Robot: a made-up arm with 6 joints. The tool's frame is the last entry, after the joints. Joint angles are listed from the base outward.
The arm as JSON. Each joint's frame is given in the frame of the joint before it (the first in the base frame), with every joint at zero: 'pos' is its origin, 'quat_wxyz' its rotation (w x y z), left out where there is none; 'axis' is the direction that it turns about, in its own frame. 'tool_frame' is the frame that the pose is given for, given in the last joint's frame.
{
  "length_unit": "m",
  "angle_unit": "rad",
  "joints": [
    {
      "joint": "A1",
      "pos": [
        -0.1,
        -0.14,
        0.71
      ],
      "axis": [
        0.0,
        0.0,
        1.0
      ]
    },
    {
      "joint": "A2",
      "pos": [
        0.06,
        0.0,
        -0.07
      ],
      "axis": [
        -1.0,
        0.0,
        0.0
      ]
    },
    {
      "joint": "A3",
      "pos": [
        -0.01,
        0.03,
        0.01
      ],
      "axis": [
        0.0,
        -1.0,
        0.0
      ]
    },
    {
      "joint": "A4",
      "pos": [
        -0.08,
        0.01,
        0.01
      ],
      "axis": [
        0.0,
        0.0,
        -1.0
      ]
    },
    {
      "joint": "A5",
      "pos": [
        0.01,
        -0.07,
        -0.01
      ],
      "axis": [
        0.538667,
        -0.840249,
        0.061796
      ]
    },
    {
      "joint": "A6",
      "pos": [
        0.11,
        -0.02,
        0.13
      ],
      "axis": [
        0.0,
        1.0,
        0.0
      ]
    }
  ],
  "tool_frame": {
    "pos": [
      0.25,
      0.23,
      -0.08
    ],
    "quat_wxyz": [
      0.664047,
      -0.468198,
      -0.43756,
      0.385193
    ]
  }
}
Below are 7 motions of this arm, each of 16 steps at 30 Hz.
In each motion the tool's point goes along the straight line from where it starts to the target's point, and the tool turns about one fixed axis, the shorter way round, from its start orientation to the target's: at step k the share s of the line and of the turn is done. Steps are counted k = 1, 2, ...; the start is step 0. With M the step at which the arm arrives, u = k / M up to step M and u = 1 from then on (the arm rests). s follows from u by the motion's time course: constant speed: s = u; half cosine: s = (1 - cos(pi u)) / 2; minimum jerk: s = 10 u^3 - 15 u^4 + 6 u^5.
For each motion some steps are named. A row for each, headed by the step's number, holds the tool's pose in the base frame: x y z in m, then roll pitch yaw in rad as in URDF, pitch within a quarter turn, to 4 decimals.
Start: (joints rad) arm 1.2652 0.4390 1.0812 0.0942 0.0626 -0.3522
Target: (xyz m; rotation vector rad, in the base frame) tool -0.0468 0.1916 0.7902 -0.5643 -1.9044 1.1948
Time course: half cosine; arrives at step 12
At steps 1, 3, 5, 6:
1: -0.3473 -0.0093 0.9019 -2.8689 -0.0183 3.0107
3: -0.3078 0.0172 0.8872 -2.7565 -0.1079 2.9425
5: -0.2392 0.0630 0.8618 -2.5436 -0.2420 2.7990
6: -0.1997 0.0894 0.8470 -2.4092 -0.3041 2.7016

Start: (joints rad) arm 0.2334 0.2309 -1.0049 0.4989 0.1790 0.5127
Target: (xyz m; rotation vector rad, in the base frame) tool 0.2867 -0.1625 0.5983 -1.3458 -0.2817 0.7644
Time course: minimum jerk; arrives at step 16
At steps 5, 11, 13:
5: 0.1238 -0.1266 0.4655 -0.6918 0.6611 0.8706
11: 0.2509 -0.1546 0.5692 -1.2028 0.3380 0.7249
13: 0.2770 -0.1604 0.5904 -1.2939 0.2665 0.7190

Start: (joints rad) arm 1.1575 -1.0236 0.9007 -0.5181 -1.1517 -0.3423
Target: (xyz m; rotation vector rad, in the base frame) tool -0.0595 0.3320 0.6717 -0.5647 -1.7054 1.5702
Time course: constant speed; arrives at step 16
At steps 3, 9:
3: -0.0980 0.3080 0.7679 -1.6943 -0.3997 2.4083
9: -0.0802 0.3191 0.7235 -1.6235 -0.3204 2.3422

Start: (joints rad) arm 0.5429 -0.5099 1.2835 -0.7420 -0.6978 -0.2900
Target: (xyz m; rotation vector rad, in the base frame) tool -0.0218 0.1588 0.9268 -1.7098 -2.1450 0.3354
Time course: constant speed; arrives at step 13
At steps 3, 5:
3: -0.0306 0.2226 0.8979 -2.5726 -0.0638 1.9502
5: -0.0288 0.2099 0.9037 -2.6020 -0.0773 1.9123

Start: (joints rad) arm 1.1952 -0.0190 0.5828 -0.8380 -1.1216 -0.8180
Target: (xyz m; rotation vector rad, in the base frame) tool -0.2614 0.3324 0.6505 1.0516 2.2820 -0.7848
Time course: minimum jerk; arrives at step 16
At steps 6, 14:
6: -0.3445 0.2662 0.5391 -2.1659 0.7048 2.9641
14: -0.2632 0.3309 0.6480 -2.7405 0.7046 2.4333

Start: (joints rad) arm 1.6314 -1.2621 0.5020 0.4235 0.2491 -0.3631
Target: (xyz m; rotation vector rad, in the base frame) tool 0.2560 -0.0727 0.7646 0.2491 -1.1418 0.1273
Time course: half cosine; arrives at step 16
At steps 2, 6, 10, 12, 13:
2: 0.2278 0.0506 0.7582 0.0852 -1.1290 0.4798
6: 0.2358 0.0159 0.7600 0.1483 -1.1388 0.3301
10: 0.2470 -0.0331 0.7626 0.2436 -1.1455 0.1125
12: 0.2517 -0.0539 0.7636 0.2849 -1.1457 0.0195
13: 0.2535 -0.0619 0.7640 0.3007 -1.1453 -0.0162

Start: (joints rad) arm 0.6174 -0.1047 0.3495 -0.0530 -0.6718 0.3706
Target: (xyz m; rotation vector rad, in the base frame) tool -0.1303 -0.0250 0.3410 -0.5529 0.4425 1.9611
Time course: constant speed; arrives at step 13
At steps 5, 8, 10, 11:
5: -0.0170 0.0796 0.4219 -0.5849 0.4035 1.8195
8: -0.0595 0.0404 0.3916 -0.3494 0.4893 1.8880
10: -0.0878 0.0142 0.3714 -0.1830 0.5371 1.9475
11: -0.1020 0.0012 0.3612 -0.0969 0.5576 1.9812

